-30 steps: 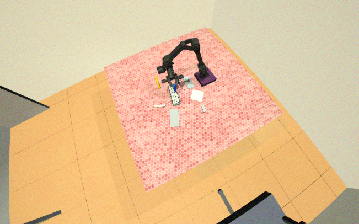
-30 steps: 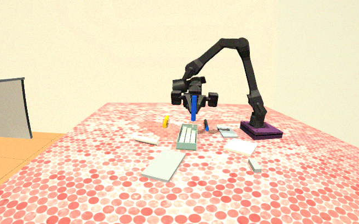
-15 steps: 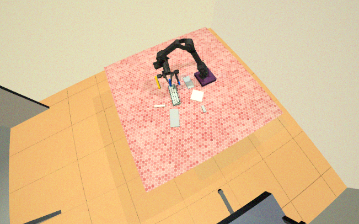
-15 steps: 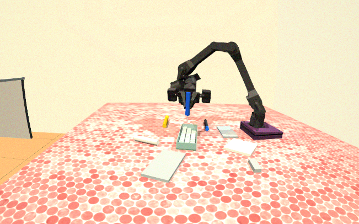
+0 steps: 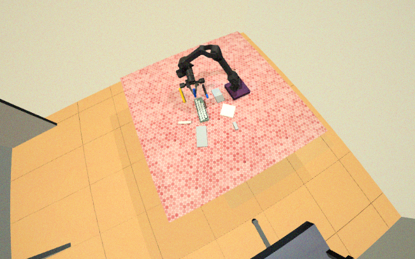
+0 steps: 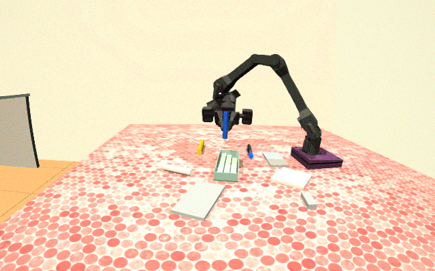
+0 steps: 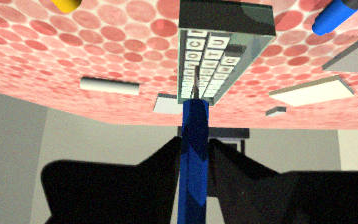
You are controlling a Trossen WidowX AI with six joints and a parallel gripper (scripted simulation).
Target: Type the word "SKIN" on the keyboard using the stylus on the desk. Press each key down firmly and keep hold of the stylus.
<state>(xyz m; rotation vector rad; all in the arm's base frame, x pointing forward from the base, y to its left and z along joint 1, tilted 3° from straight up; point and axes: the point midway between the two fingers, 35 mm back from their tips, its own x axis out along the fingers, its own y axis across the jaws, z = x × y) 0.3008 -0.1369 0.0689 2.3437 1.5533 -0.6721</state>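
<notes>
The blue-and-black pen lies 11 cm behind my gripper tip, 1 cm to the right of it and 9 cm below it. Also, from my gripper tip: stylus: 1 cm below; yellow marker: 6 cm ahead, 12 cm to the right, 9 cm below; white cylinder: 18 cm ahead, 9 cm to the left, 9 cm below.
</notes>
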